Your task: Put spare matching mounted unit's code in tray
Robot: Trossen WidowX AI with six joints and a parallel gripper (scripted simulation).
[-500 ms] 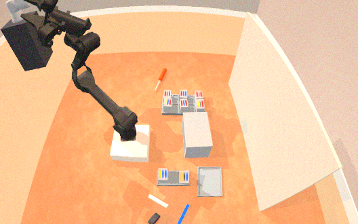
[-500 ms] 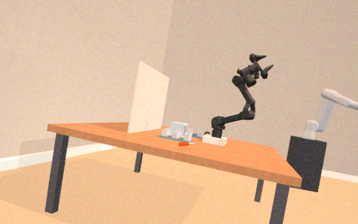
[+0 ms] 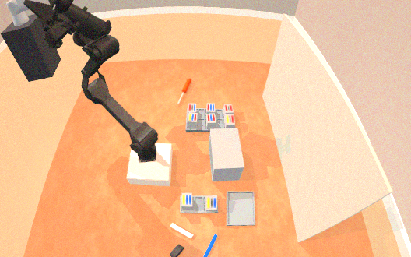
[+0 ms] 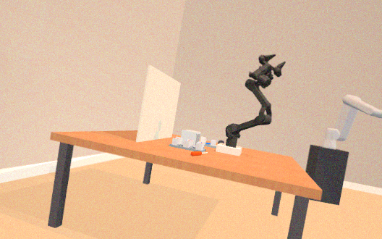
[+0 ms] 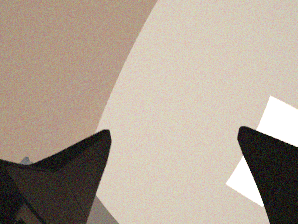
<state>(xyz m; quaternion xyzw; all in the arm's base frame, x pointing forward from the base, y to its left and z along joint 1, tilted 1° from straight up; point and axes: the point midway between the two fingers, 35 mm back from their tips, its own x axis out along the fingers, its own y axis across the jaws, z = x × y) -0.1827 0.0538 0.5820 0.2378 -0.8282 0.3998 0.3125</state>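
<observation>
My gripper tip is now 64 cm above the grey rack, 37 cm short of it and 26 cm to the left of it. Round my gripper tip: tall white panel: 72 cm ahead, 43 cm below, 13 cm to the right; white bar: 65 cm below, 35 cm to the right, 29 cm ahead; mounted unit: 60 cm below, 49 cm ahead, 9 cm to the right.
</observation>
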